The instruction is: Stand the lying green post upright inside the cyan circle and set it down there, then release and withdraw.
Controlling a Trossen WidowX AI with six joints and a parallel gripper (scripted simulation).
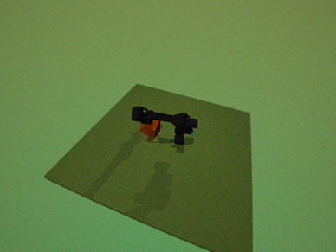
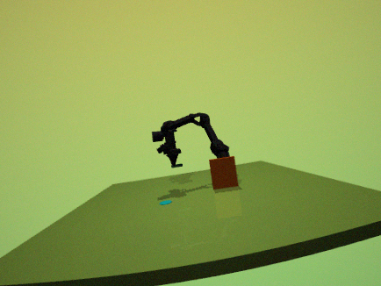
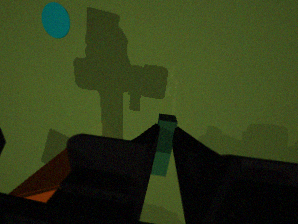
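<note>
Right now the cyan circle is 260 mm to the left of my gripper tip, 140 mm below it and 20 mm ahead of it. The rest, counted from my gripper tip: green post (20 mm behind, 10 mm to the right).
</note>
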